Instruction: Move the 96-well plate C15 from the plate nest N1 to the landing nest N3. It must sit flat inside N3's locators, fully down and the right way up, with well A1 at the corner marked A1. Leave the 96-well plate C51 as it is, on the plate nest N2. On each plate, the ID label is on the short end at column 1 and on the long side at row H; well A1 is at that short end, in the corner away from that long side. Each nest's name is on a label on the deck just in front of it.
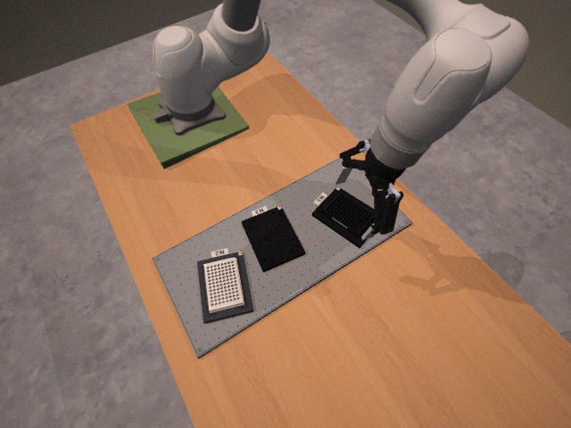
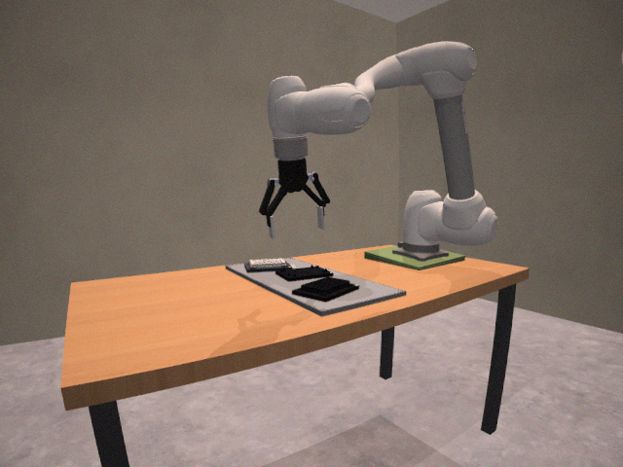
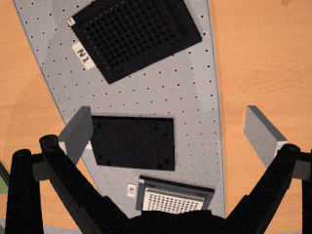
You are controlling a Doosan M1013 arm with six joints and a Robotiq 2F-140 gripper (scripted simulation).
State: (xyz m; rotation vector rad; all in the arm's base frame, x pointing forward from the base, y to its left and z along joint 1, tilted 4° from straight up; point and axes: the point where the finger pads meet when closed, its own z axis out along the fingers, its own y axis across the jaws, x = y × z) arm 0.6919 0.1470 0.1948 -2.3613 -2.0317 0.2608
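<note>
My hand is 6 cm past the black 96-well plate C15, 5 cm to the right of it and 16 cm above it. From my hand the other things lie so: black plate nest N1: 6 cm behind, 5 cm to the left, 17 cm below; black landing nest N3: 12 cm behind, 16 cm to the right, 17 cm below; N1 label: 16 cm behind, 2 cm to the left, 18 cm below.
</note>
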